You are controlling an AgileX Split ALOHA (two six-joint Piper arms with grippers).
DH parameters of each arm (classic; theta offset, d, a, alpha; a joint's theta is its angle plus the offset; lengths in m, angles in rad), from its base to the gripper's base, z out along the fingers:
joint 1: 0 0.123 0 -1.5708
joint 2: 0.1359 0 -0.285 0
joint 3: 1.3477 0 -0.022 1.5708
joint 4: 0 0.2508 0 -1.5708
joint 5: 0 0 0.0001 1.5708
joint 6: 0 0.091 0 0
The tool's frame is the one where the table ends.
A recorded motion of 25 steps. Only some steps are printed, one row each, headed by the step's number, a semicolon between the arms.
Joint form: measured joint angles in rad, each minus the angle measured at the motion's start. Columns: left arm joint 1, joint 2, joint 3, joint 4, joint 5, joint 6; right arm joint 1, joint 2, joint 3, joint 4, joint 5, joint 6.
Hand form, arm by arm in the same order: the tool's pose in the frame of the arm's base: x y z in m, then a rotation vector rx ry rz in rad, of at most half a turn. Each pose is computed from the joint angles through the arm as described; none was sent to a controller.
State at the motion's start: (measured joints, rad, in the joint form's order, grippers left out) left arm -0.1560 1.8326 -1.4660 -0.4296 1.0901 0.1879; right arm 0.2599 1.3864 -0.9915 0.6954 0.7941 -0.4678
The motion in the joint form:
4: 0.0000 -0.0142 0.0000 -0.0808 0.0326 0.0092; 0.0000 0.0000 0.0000 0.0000 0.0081 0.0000
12: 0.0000 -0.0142 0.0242 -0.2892 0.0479 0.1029; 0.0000 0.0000 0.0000 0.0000 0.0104 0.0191
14: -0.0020 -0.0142 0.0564 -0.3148 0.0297 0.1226; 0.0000 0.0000 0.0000 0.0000 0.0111 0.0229
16: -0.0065 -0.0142 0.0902 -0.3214 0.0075 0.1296; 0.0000 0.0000 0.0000 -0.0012 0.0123 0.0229
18: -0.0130 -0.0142 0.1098 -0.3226 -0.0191 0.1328; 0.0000 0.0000 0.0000 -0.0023 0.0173 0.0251
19: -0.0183 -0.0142 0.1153 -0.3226 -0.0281 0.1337; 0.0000 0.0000 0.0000 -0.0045 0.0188 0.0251
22: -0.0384 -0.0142 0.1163 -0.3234 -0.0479 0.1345; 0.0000 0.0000 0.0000 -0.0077 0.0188 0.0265
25: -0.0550 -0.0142 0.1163 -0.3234 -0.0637 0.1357; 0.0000 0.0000 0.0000 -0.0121 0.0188 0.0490
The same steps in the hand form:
4: 0.3629 -0.0977 0.2634 0.2448 2.8612 -0.6965; 0.2568 0.1117 0.2856 -0.4439 2.5060 0.7339
12: 0.3591 -0.1116 0.2663 0.2549 2.7907 -0.9632; 0.2566 0.1117 0.2856 -0.4218 2.5152 0.7425
14: 0.3567 -0.1131 0.2592 0.2459 2.7901 -0.9876; 0.2565 0.1118 0.2855 -0.4176 2.5171 0.7443
16: 0.3538 -0.1140 0.2507 0.2313 2.8021 -0.9881; 0.2564 0.1117 0.2855 -0.4192 2.5182 0.7436
18: 0.3528 -0.1156 0.2457 0.2212 2.8015 -0.9774; 0.2560 0.1118 0.2853 -0.4202 2.5229 0.7458
19: 0.3522 -0.1172 0.2442 0.2227 2.8009 -0.9737; 0.2559 0.1117 0.2852 -0.4228 2.5245 0.7441
22: 0.3514 -0.1240 0.2440 0.2402 2.7900 -0.9674; 0.2559 0.1115 0.2850 -0.4235 2.5256 0.7411
25: 0.3507 -0.1296 0.2441 0.2564 2.7805 -0.9617; 0.2559 0.1113 0.2849 -0.3991 2.5352 0.7446

